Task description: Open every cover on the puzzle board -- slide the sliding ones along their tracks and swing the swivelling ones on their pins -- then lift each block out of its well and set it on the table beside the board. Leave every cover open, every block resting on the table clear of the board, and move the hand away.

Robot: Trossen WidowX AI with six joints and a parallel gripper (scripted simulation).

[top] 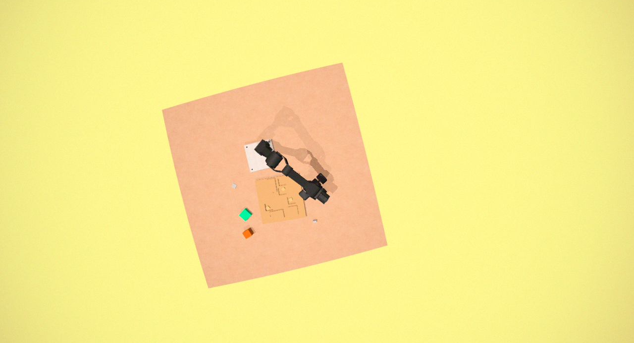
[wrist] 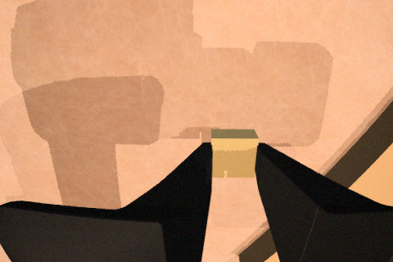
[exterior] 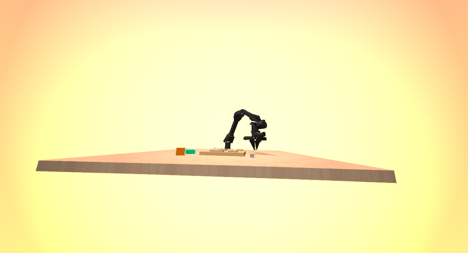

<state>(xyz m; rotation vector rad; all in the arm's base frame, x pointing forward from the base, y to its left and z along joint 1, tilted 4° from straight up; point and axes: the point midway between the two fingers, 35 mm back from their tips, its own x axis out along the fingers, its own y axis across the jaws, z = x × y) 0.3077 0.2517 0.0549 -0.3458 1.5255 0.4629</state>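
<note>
My gripper tip is now 40 mm short of the tan puzzle board, 210 mm to the left of it and 20 mm above it. The rest, counted from my gripper tip: grey cube: 240 mm ahead, 50 mm to the right, 30 mm below; green block: 90 mm ahead, 490 mm to the right, 20 mm below; orange block: 210 mm ahead, 500 mm to the right, 10 mm below.
</note>
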